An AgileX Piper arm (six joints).
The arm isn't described. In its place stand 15 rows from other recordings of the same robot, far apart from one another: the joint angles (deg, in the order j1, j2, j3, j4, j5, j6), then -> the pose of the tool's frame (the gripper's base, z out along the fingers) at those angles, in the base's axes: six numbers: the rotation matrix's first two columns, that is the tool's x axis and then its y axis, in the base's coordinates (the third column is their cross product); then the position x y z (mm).
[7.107 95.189 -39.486 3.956 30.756 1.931] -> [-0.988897 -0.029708 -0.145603 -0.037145 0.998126 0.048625 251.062 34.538 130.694]
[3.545 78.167 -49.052 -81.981 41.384 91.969] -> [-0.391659 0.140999 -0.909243 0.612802 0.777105 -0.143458 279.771 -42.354 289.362]
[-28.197 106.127 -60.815 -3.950 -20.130 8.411] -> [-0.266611 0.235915 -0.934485 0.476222 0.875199 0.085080 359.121 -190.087 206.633]
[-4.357 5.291 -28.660 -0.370 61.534 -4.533] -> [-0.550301 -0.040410 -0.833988 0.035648 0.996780 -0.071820 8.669 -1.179 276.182]
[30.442 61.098 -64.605 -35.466 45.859 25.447] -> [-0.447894 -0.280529 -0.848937 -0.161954 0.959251 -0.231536 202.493 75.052 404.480]
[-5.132 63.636 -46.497 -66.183 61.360 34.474] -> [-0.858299 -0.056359 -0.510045 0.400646 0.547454 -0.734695 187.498 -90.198 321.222]
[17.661 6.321 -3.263 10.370 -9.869 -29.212] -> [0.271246 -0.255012 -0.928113 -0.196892 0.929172 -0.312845 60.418 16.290 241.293]
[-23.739 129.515 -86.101 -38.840 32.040 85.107] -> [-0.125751 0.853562 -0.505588 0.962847 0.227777 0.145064 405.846 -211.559 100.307]
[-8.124 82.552 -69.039 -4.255 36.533 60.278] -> [-0.238436 0.879006 -0.412912 0.679956 0.454674 0.575267 313.486 -48.810 328.377]
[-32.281 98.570 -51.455 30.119 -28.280 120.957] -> [0.588093 0.237006 0.773289 -0.470780 -0.677127 0.565566 297.422 -213.474 218.547]
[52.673 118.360 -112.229 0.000 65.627 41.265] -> [-0.943266 -0.149302 -0.296576 -0.230239 0.937695 0.260228 275.996 361.943 286.562]
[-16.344 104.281 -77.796 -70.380 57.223 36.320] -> [-0.912127 0.046570 -0.407255 0.376846 0.486180 -0.788426 349.054 -177.466 273.800]
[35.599 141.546 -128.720 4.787 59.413 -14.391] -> [-0.608162 -0.689396 -0.393537 -0.745374 0.666463 -0.015625 428.617 314.888 172.356]
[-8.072 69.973 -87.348 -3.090 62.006 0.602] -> [-0.633657 0.074910 -0.769978 0.167193 0.985039 -0.041760 230.199 -37.022 459.377]
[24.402 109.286 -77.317 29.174 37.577 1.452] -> [-0.944113 0.020079 -0.329010 -0.135502 0.886263 0.442918 358.070 192.148 206.766]
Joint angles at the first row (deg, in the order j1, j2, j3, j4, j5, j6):
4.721 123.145 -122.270 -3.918 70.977 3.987
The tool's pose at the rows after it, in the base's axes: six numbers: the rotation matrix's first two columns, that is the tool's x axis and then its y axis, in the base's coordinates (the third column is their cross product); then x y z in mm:
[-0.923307 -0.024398 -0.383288 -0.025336 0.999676 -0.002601 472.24 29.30 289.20]
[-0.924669 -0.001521 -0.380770 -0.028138 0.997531 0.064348 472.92 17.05 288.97]
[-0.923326 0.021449 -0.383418 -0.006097 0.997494 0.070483 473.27 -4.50 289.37]
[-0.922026 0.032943 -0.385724 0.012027 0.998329 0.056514 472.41 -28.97 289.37]
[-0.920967 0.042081 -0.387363 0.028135 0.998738 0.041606 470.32 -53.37 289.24]
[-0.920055 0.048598 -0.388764 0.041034 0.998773 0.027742 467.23 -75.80 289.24]
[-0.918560 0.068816 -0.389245 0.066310 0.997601 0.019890 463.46 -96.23 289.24]
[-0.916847 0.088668 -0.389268 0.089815 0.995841 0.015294 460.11 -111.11 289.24]
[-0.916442 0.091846 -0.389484 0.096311 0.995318 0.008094 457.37 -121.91 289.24]
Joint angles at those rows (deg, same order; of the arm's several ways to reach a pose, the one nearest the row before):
3.746 123.845 -122.339 -1.075 70.977 2.413
1.393 123.889 -122.338 3.696 71.022 0.000
-1.390 123.890 -122.399 4.653 71.023 -1.571
-4.354 123.891 -122.402 4.653 71.024 -3.652
-7.319 123.906 -122.400 4.652 71.023 -5.864
-10.069 123.905 -122.398 4.704 71.022 -8.041
-12.584 123.907 -122.401 4.703 71.023 -9.197
-14.420 123.905 -122.399 4.646 71.023 -9.727
-15.769 123.906 -122.400 4.645 71.024 -10.786

